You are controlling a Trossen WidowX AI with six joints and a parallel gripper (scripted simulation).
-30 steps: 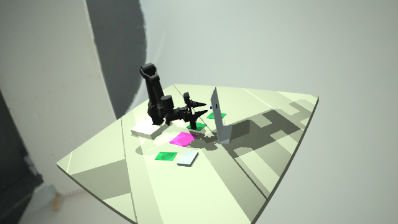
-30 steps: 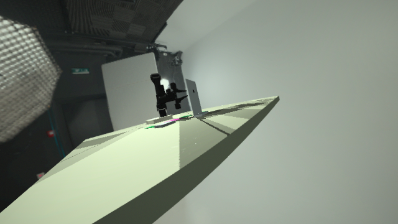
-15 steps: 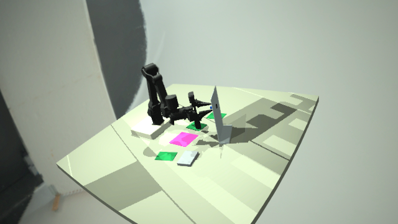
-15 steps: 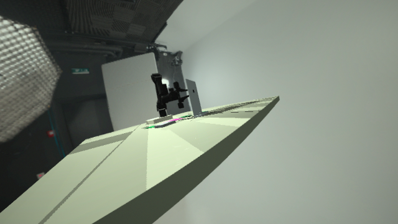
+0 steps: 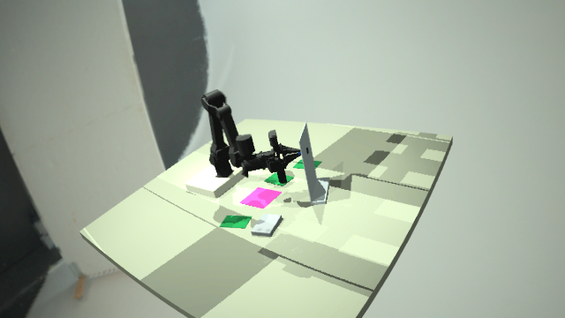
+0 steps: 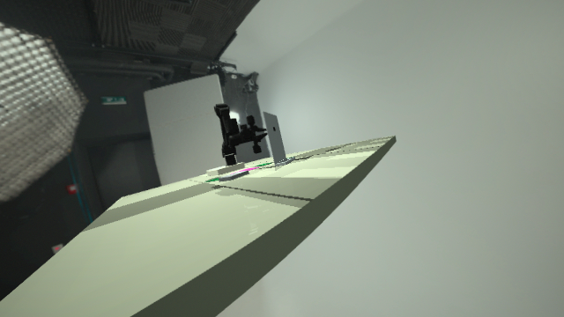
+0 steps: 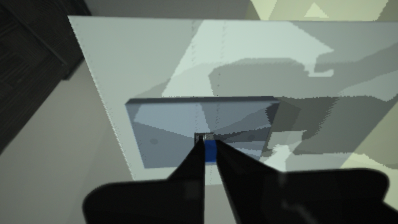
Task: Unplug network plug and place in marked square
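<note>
The magenta square is 18 cm behind my gripper tip, 17 cm below it and 6 cm to the right of it. From my gripper tip the other things lie so: flat grey block 22 cm to the right, 16 cm below, 7 cm behind; then network plug right at my gripper tip; then grey panel 6 cm below, 2 cm ahead.
</note>
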